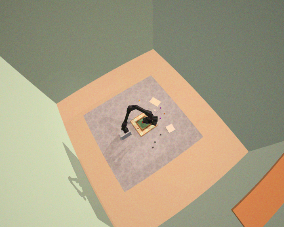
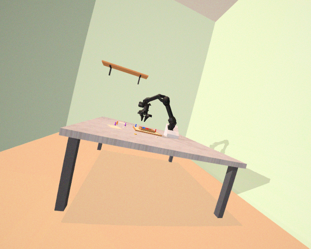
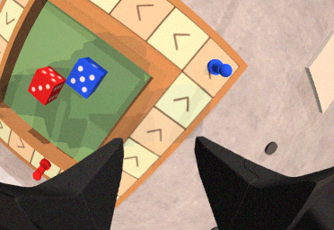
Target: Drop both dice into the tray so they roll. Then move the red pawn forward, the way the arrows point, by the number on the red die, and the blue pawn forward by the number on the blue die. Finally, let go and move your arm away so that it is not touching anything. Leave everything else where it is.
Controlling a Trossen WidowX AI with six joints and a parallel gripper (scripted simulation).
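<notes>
Now: the blue pawn 6 cm ahead of my gripper tip, 3 cm to the right of it and 7 cm below it. The rest, counted from my gripper tip: orange pawn 28 cm ahead, 3 cm to the left, 8 cm below; red pawn 16 cm behind, 7 cm to the left, 7 cm below; green tray 5 cm behind, 9 cm to the left, 9 cm below.
</notes>
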